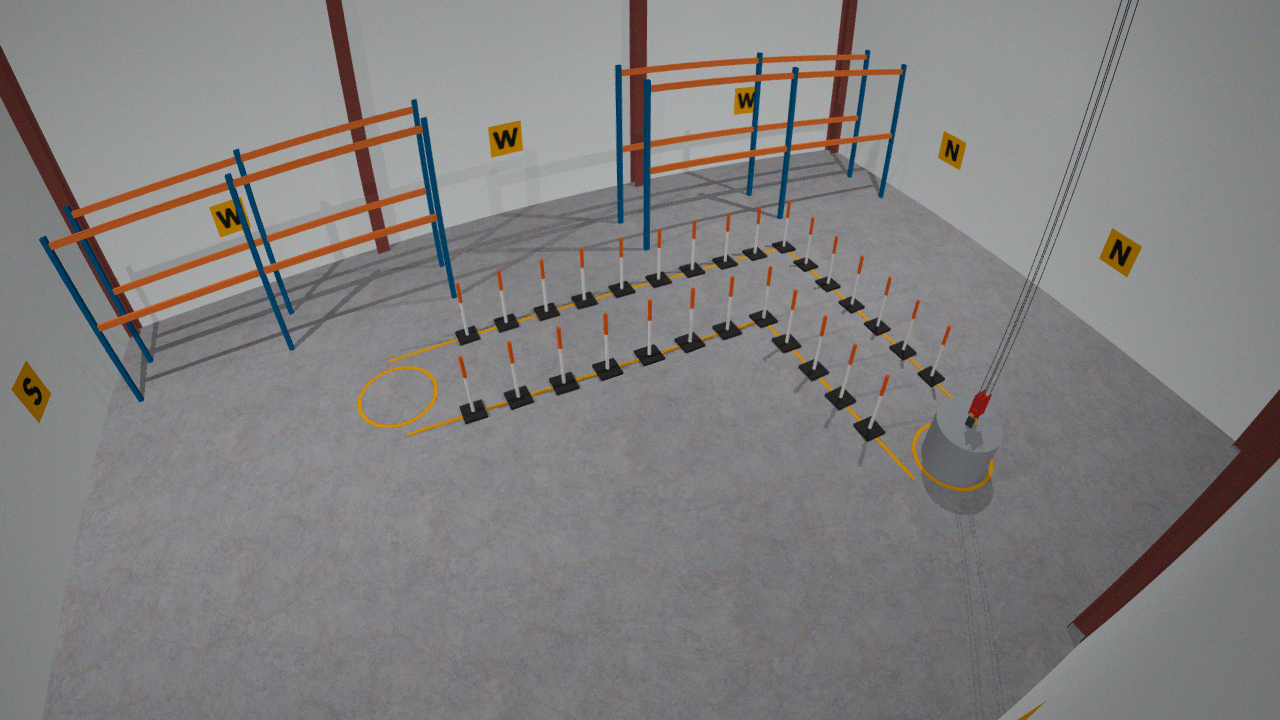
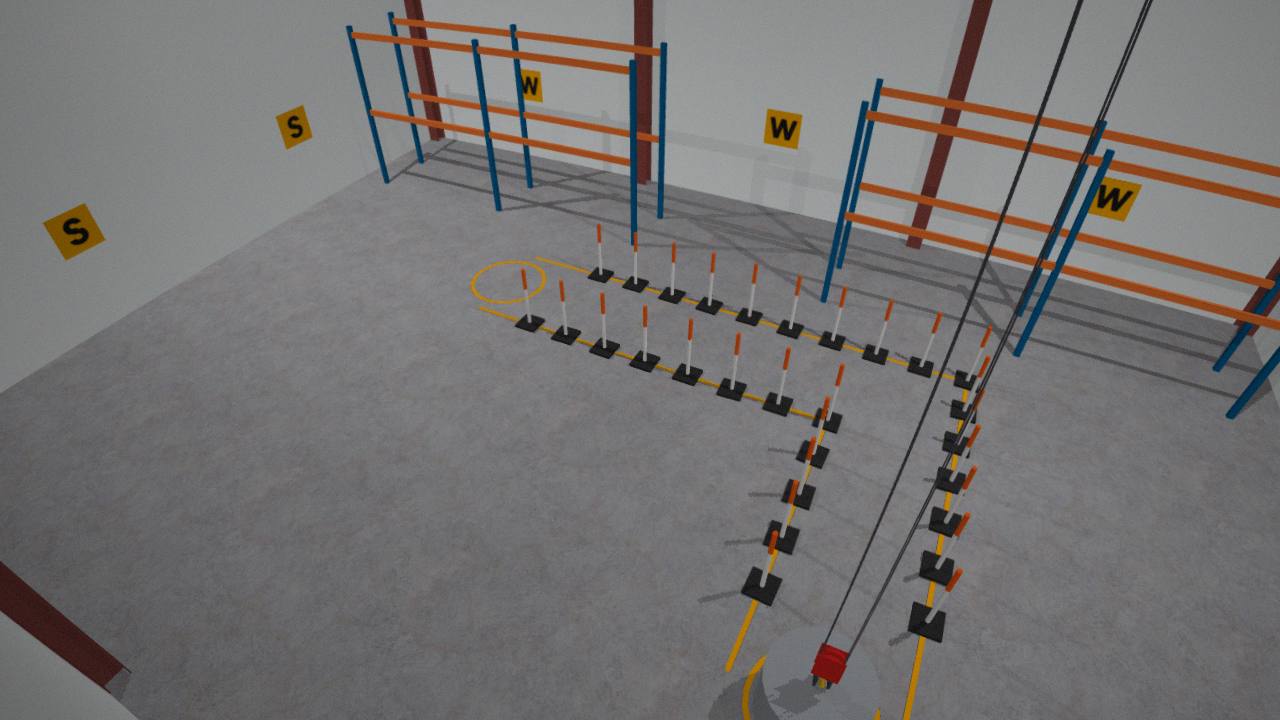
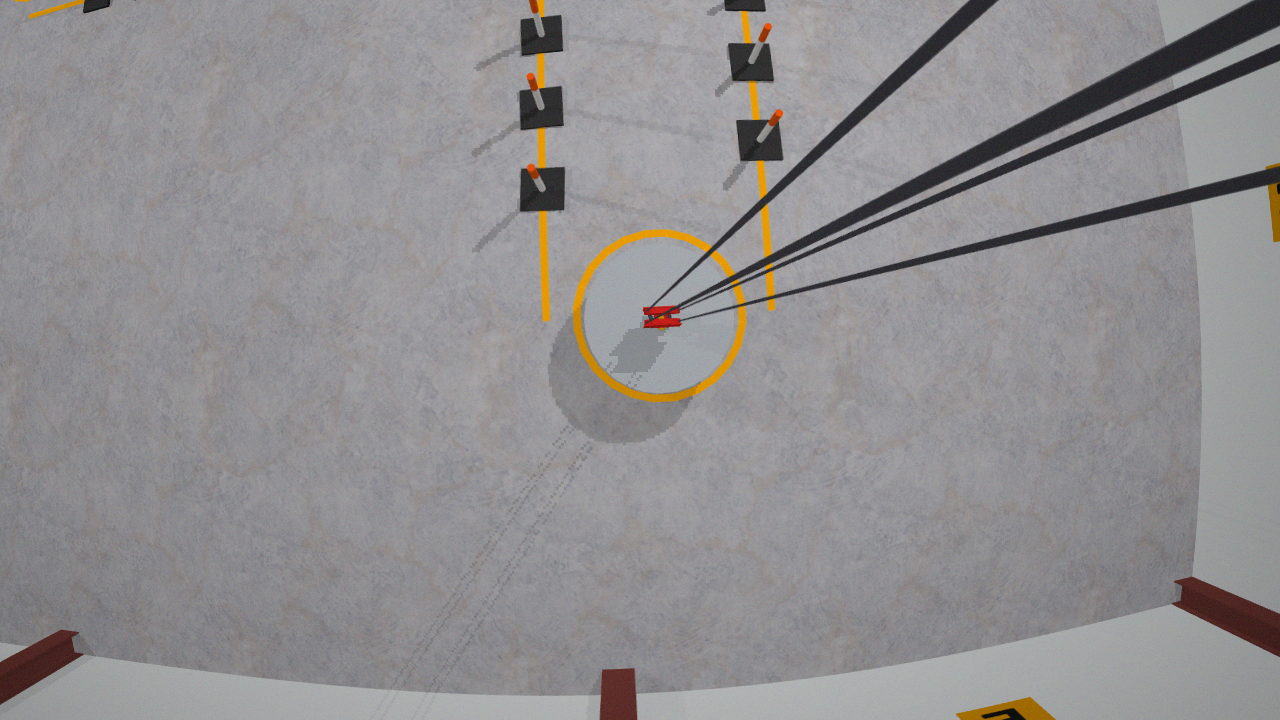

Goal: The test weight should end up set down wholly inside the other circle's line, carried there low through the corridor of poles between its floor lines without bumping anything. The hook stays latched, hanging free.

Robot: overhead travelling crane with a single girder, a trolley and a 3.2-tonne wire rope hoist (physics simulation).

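Note:
The grey cylindrical test weight (image 1: 953,458) (image 2: 857,696) (image 3: 693,351) is upright within the near circle (image 1: 913,447) (image 3: 660,233), at the corridor's end; whether it touches the floor I cannot tell. My hook (image 1: 972,419) (image 2: 822,682) (image 3: 661,318), under the red block, is at the middle of the weight's top and shut on it. The other circle (image 1: 358,398) (image 2: 471,282) lies at the corridor's far end. Orange-tipped poles on black bases (image 1: 869,428) (image 2: 761,585) (image 3: 542,188) stand along both floor lines (image 1: 897,459) (image 3: 544,268), which form one bend.
Two blue and orange racks stand along the W wall: one post of the left rack (image 1: 259,262) (image 2: 633,152) and one of the right rack (image 1: 647,165) (image 2: 1063,254) show. Dark red columns (image 1: 638,98) (image 3: 618,694) stand at the walls.

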